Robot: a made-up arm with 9 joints.
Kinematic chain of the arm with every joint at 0, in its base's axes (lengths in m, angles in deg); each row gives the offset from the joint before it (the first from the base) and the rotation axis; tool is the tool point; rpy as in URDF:
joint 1: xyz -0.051 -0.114 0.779 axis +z
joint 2: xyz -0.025 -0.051 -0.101 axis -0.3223 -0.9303 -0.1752
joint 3: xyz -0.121 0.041 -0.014 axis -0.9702 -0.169 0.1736
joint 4: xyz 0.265 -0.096 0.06 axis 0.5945 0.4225 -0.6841
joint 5: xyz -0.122 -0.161 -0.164 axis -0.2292 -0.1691 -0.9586
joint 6: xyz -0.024 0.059 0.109 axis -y
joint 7: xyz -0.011 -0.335 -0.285 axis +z
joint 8: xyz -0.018 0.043 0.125 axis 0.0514 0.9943 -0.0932
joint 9: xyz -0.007 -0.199 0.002 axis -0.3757 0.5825 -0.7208
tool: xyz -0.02 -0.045 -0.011 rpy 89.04 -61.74 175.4
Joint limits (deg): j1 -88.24..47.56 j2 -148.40..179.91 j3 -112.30..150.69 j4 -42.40..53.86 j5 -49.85..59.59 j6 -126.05..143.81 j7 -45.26..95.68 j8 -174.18..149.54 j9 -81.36..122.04
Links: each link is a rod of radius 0.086 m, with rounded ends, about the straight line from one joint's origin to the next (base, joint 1, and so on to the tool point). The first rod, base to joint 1, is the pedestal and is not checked.
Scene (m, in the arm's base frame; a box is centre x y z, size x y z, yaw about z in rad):
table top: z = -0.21
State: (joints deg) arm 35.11 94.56 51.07 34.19 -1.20 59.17 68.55 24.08 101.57
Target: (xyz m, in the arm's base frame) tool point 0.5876 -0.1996 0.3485
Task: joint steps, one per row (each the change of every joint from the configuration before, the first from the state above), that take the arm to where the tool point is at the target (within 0.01 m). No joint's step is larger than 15 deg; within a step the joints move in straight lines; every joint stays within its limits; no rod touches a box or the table.
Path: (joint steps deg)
1: 1.56 -3.90 -13.17 -2.72 -0.81 -1.65 -4.15 -1.56 -3.03
2: 1.55 -3.91 -13.17 -2.73 -0.81 -1.66 -4.14 -1.57 -3.03
3: 1.56 -3.90 -13.17 -2.72 -0.81 -1.65 -4.15 -1.56 -3.02
4: 1.56 -3.90 -13.18 -2.72 -0.81 -1.66 -4.14 -1.57 -3.03
5: 1.55 -3.91 -13.17 -2.73 -0.81 -1.65 -4.15 -1.56 -3.03
6: 1.56 -3.90 -13.17 -2.72 -0.81 -1.65 -4.15 -1.56 -3.03
7: 1.55 -3.90 -13.17 -2.72 -0.81 -1.66 -4.14 -1.57 -3.02
8: 1.56 -3.91 -13.17 -2.73 -0.80 -1.65 -4.15 -1.56 -3.03

